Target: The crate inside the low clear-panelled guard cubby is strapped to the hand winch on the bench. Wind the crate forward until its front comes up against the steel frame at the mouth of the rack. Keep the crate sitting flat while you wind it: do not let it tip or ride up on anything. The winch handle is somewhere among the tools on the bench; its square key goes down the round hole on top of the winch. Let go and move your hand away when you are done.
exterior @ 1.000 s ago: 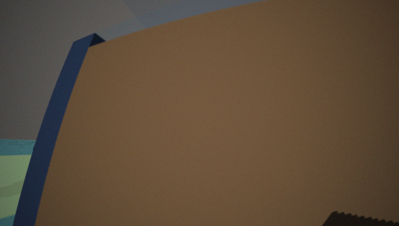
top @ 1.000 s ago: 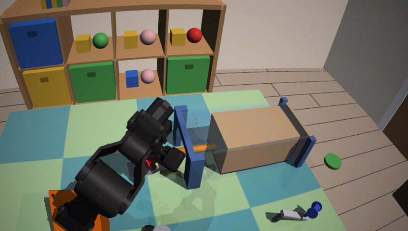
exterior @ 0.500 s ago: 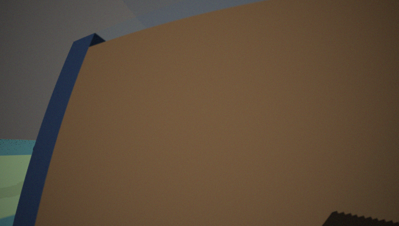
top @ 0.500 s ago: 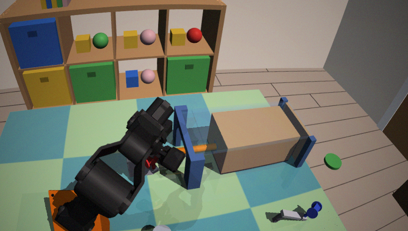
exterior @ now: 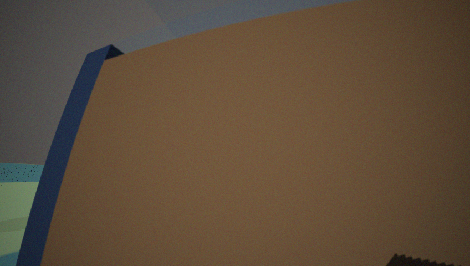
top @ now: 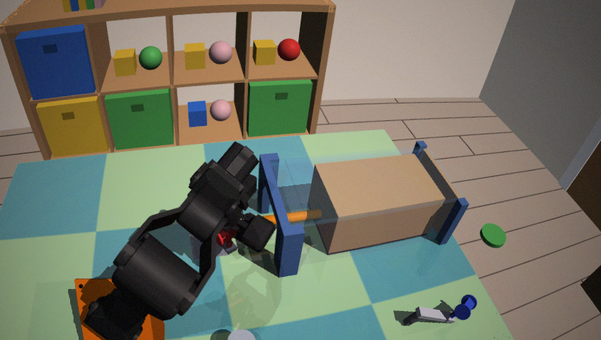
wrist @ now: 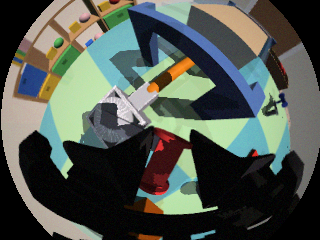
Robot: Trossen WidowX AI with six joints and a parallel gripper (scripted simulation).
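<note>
My gripper tip is now 3 cm past the red knob and 1 cm to the left of it. Also, from my gripper tip: blue frame: 10 cm ahead, 7 cm to the left, 3 cm below; crank handle: 4 cm behind, 2 cm to the left, 3 cm below; grey winch: 8 cm behind, 8 cm to the left, 11 cm below.
</note>
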